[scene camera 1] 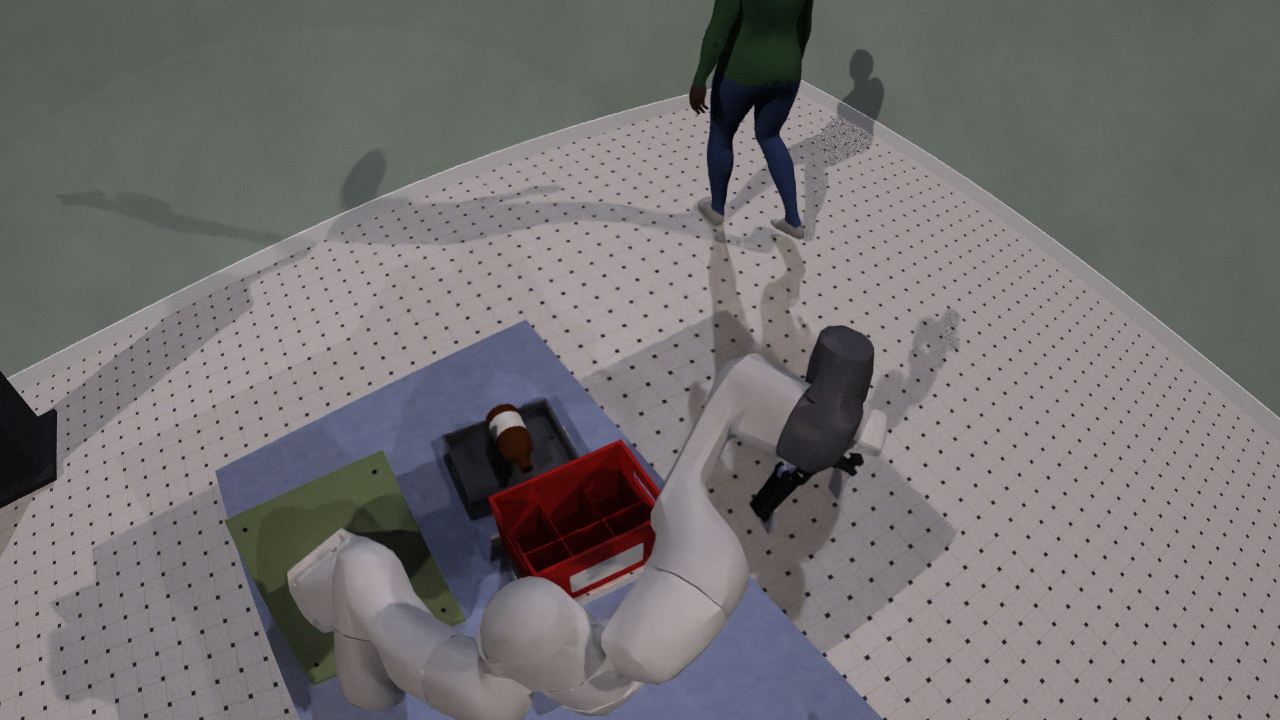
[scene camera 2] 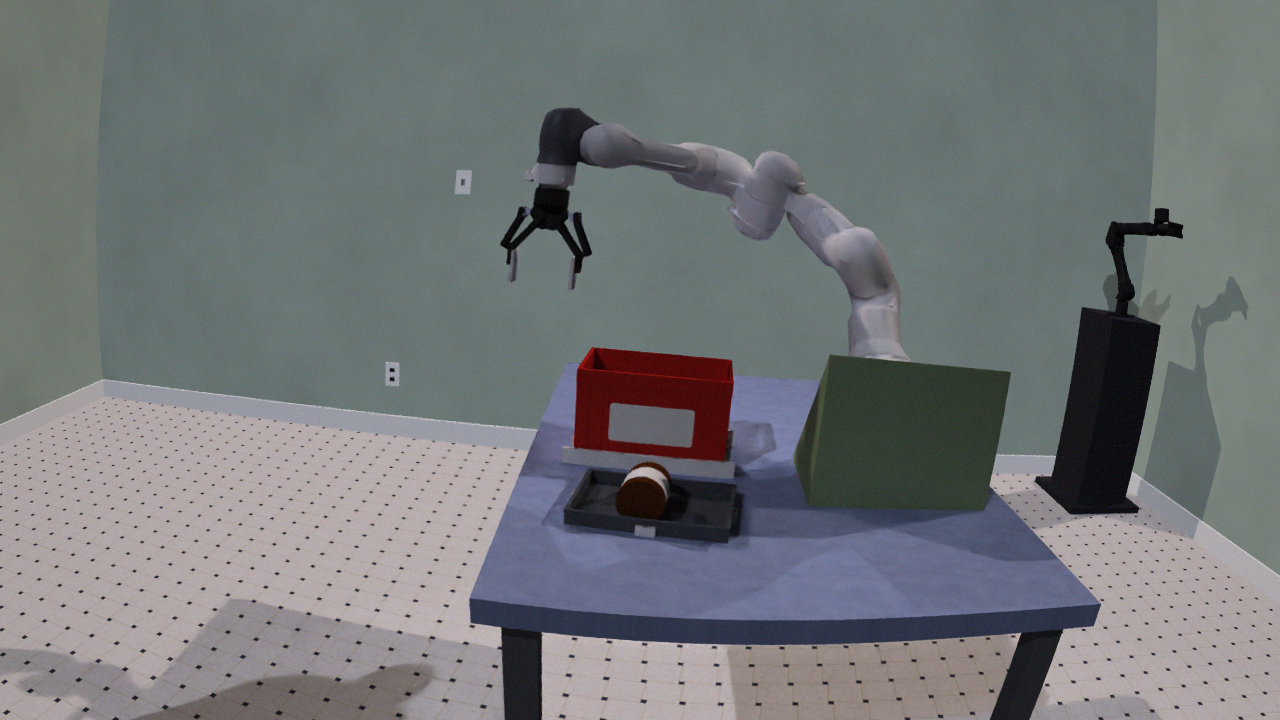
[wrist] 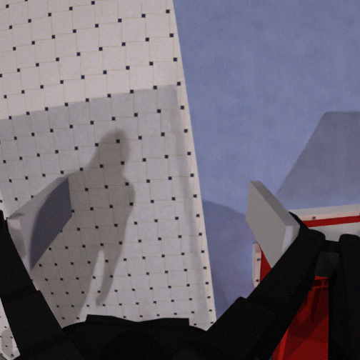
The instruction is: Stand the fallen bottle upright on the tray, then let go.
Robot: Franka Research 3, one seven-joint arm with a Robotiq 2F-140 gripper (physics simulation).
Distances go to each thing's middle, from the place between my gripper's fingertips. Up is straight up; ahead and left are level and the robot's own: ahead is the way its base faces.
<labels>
I see the pale strip (scene camera 2: 581,456) 36 cm to the left of my hand, 25 cm below it and 25 cm behind it. The rest, counted from my hand: brown bottle (scene camera 2: 644,493) (55 cm to the left, 25 cm behind, 23 cm below).
</labels>
